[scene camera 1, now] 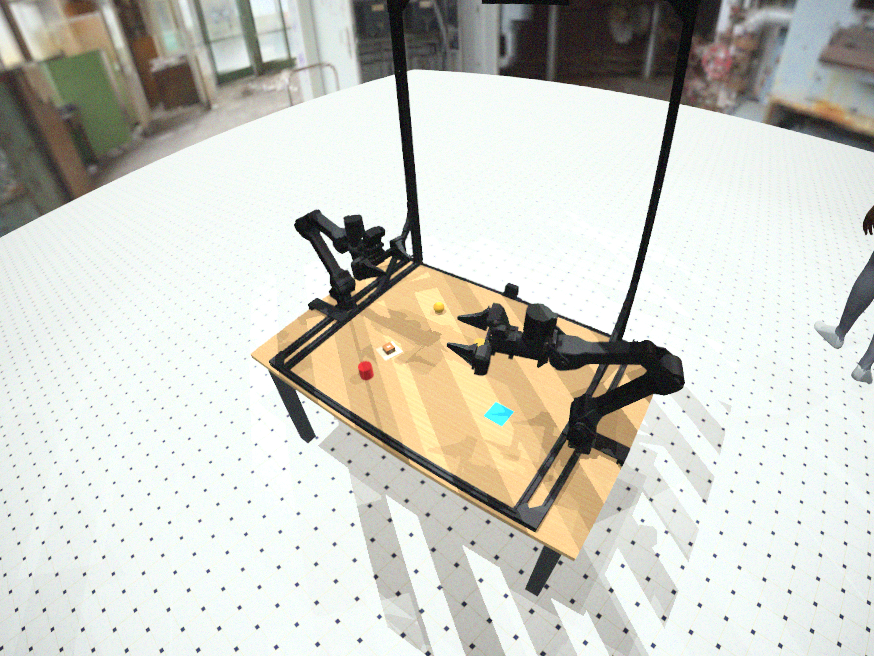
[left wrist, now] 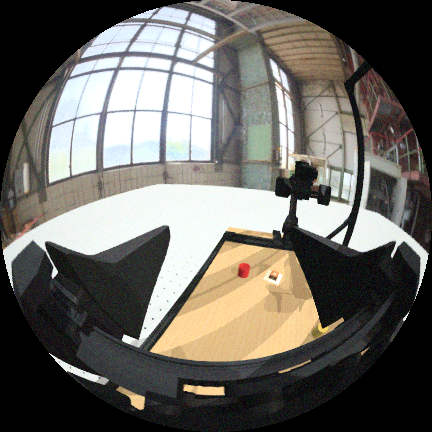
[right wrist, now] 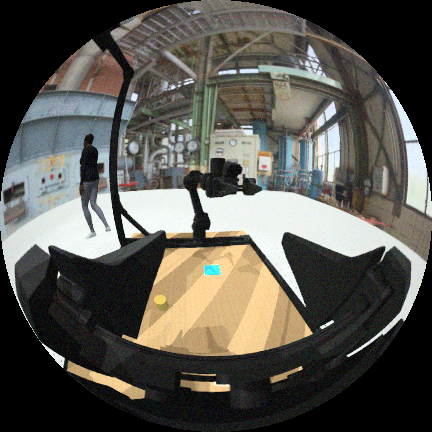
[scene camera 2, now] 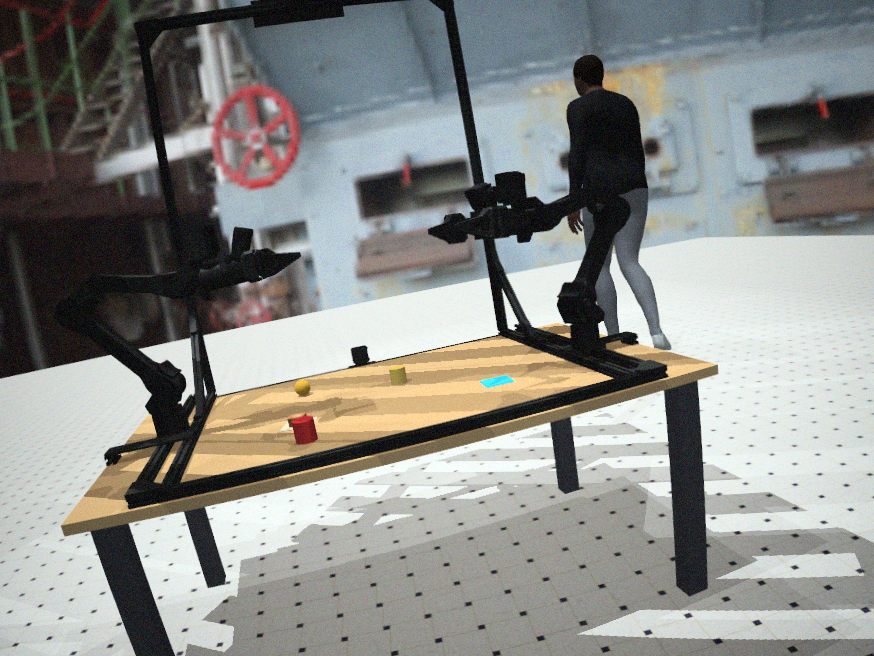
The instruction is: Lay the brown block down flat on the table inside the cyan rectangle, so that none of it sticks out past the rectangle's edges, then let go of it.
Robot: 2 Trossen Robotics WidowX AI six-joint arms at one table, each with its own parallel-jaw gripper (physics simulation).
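Seen in the pictures: left gripper, between the fingertips: [scene camera 1: 452,330] [left wrist: 233,232] [right wrist: 250,188] [scene camera 2: 441,229]; right gripper, between the fingertips: [scene camera 1: 398,266] [left wrist: 307,192] [right wrist: 226,237] [scene camera 2: 298,255]; left arm's base, origin of its link: [scene camera 1: 580,439] [right wrist: 200,238] [scene camera 2: 587,347]; right arm's base, origin of its link: [scene camera 1: 345,306] [left wrist: 285,241] [scene camera 2: 173,433].
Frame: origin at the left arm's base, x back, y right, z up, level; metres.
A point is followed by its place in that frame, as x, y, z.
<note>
The small brown block [scene camera 1: 388,348] @(-0.634, 0.210, 0.000) [left wrist: 273,276] @(-0.622, 0.212, -0.004) rests on a white square, well away from the cyan rectangle; in scene camera 2 the red cylinder partly hides it. The flat cyan rectangle [scene camera 1: 498,413] @(-0.238, 0.052, -0.018) [scene camera 2: 497,382] @(-0.243, 0.042, -0.018) [right wrist: 212,270] @(-0.246, 0.052, -0.018) lies bare on the table, toward the right in both scene views. My left gripper [scene camera 1: 455,331] @(-0.350, 0.000, 0.324) [scene camera 2: 432,230] @(-0.350, 0.000, 0.324) [left wrist: 233,232] @(-0.350, 0.000, 0.324) is open and empty, high above the table. My right gripper [scene camera 2: 299,256] @(-0.562, 0.218, 0.324) [right wrist: 226,237] @(-0.562, 0.218, 0.324) is open and empty, also raised above the table, at the left in scene camera 2. Neither gripper touches the block.
A red cylinder [scene camera 1: 365,370] @(-0.657, 0.082, 0.023) [scene camera 2: 304,429] @(-0.673, 0.078, 0.009) [left wrist: 243,270] @(-0.646, 0.094, 0.018) stands near the white square [scene camera 1: 388,356] @(-0.629, 0.192, -0.018). A yellow ball [scene camera 1: 439,307] @(-0.526, 0.435, 0.012) [scene camera 2: 302,386] @(-0.538, 0.431, 0.008) and a yellow cylinder [scene camera 2: 398,375] @(-0.356, 0.270, 0.004) [right wrist: 160,300] @(-0.354, 0.286, 0.020) are farther back. A black frame borders the table, with tall posts behind.
</note>
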